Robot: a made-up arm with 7 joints.
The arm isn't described. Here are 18 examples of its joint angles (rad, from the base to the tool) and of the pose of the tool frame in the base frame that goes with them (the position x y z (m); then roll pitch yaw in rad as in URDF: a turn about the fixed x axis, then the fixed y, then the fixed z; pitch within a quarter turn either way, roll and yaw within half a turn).
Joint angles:
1: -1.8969 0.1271 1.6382 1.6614 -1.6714 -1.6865 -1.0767
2: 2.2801 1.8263 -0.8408 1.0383 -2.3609 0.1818 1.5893
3: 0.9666 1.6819 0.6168 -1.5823 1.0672 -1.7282 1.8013
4: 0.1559 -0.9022 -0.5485 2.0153 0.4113 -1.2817 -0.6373
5: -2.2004 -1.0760 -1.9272 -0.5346 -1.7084 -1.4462 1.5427
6: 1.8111 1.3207 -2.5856 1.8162 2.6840 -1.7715 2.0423
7: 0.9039 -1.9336 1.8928 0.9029 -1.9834 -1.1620 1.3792
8: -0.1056 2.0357 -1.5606 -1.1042 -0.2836 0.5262 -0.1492
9: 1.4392 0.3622 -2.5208 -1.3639 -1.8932 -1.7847 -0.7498
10: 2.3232 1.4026 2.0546 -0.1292 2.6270 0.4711 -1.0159
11: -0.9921 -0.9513 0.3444 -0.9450 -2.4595 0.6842 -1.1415
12: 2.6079 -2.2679 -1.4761 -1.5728 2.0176 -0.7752 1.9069
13: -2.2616 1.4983 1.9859 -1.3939 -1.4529 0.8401 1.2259
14: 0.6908 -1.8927 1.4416 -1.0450 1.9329 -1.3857 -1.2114
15: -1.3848 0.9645 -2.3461 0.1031 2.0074 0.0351 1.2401
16: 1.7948 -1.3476 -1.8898 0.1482 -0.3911 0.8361 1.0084
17: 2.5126 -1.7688 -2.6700 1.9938 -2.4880 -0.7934 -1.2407
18: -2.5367 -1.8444 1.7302 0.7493 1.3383 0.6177 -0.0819
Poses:
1: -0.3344 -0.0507 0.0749 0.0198 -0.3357 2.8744
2: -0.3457 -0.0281 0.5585 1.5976 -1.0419 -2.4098
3: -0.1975 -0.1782 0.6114 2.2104 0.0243 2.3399
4: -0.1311 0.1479 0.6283 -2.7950 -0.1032 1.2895
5: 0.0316 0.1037 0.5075 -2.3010 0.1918 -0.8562
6: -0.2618 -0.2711 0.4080 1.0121 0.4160 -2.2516
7: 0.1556 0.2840 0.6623 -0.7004 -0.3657 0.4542
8: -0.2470 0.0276 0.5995 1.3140 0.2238 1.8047
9: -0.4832 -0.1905 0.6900 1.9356 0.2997 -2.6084
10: 0.1231 -0.1638 0.5388 -2.6870 -0.6799 2.6118
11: -0.5102 0.0005 0.6674 2.3240 -0.3759 0.7144
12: -0.3902 0.0253 0.4462 1.8445 -0.5663 -2.6596
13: -0.2452 -0.4699 0.4894 1.1423 -0.3621 -0.7322
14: 0.0106 0.0974 0.5443 -1.5615 0.7679 -0.1641
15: -0.2198 -0.2572 0.2006 -0.2082 1.2140 -2.9438
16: -0.2356 0.0851 0.3583 -2.4184 1.1997 1.8680
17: -0.0822 0.4653 0.5131 1.5394 0.1451 -0.2938
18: -0.2459 0.1705 0.4815 1.2267 -0.8407 -3.0711
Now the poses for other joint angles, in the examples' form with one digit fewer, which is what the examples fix.
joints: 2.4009 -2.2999 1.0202 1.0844 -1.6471 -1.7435 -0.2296
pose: 0.068 0.044 0.218 0.331 -0.065 -0.751
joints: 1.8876 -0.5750 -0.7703 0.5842 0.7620 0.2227 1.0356
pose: -0.005 0.173 0.625 1.676 -0.165 1.291
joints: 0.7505 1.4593 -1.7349 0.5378 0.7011 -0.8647 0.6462
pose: -0.160 -0.069 0.561 -2.632 -1.031 1.010
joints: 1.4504 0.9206 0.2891 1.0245 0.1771 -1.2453 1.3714
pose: -0.060 -0.137 0.754 -1.681 -0.737 -1.168
